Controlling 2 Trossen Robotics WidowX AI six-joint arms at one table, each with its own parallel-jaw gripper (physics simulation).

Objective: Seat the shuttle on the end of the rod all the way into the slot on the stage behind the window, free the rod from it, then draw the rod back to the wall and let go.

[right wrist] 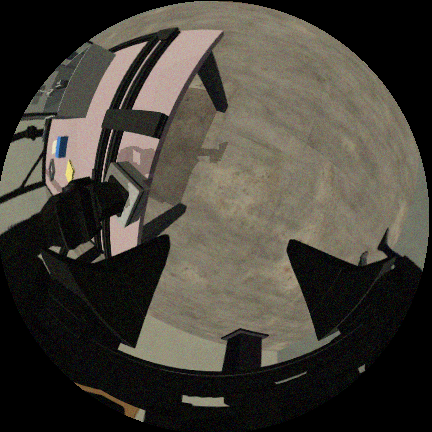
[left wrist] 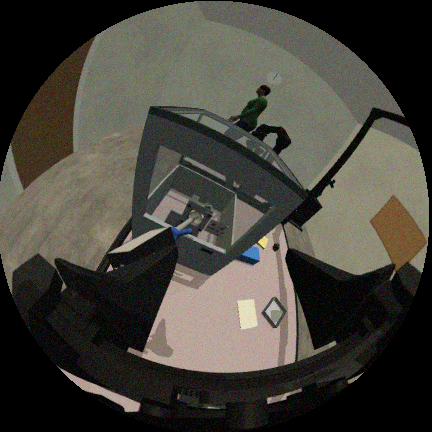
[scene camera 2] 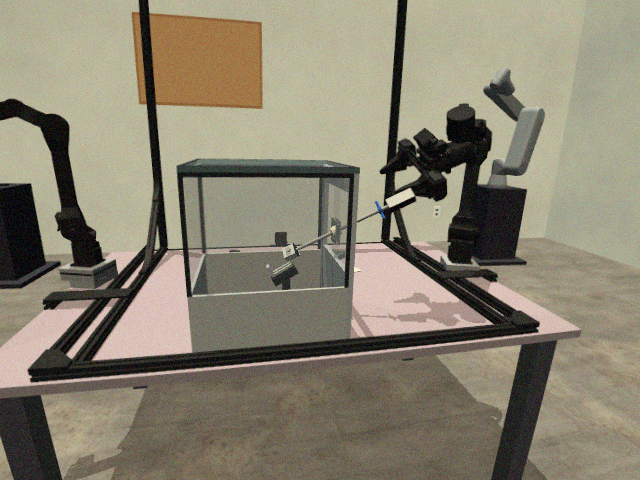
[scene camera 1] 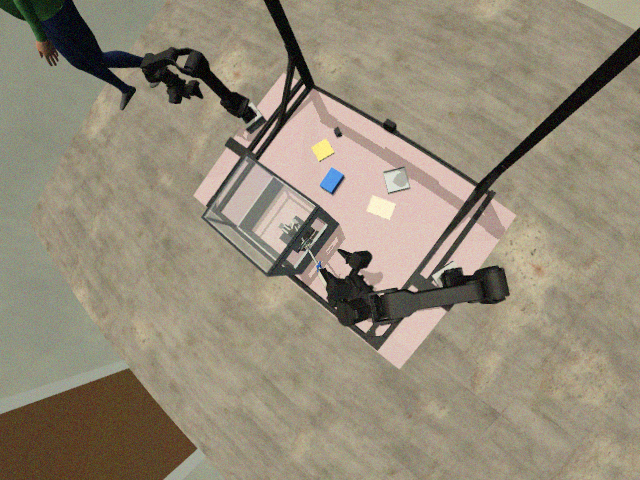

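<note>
The rod slants down through the side-wall opening of the windowed box. Its blue crosspiece and white handle are outside. The pale shuttle is on the rod's inner end, just above the tilted dark stage in scene camera 2; the slot is too small to make out. My left gripper is open, one finger beside the handle, which lies outside the gap between the fingers. My right gripper is open and empty, away from the box, beyond the table's edge.
A blue block, a yellow square, a cream sheet and a small black cube lie on the table with a shallow grey tray. Black frame rails and posts edge the table.
</note>
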